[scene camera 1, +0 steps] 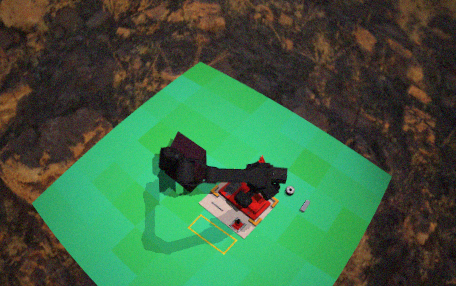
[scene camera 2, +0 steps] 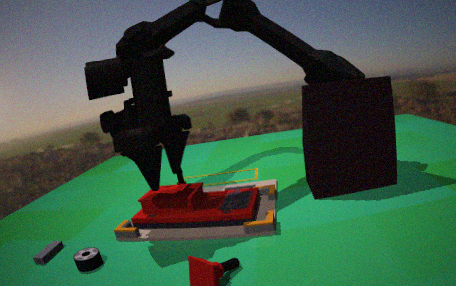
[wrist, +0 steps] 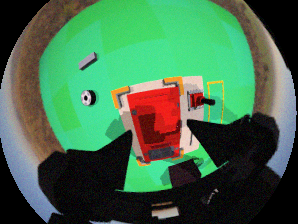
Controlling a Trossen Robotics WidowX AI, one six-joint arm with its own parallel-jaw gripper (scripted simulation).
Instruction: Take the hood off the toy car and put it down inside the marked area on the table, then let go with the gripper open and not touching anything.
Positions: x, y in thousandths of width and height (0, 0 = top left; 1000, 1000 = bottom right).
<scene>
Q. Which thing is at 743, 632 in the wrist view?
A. My gripper.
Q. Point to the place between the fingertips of my gripper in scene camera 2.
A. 365, 635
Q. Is my gripper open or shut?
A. Open.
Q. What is my gripper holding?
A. Nothing.
</scene>
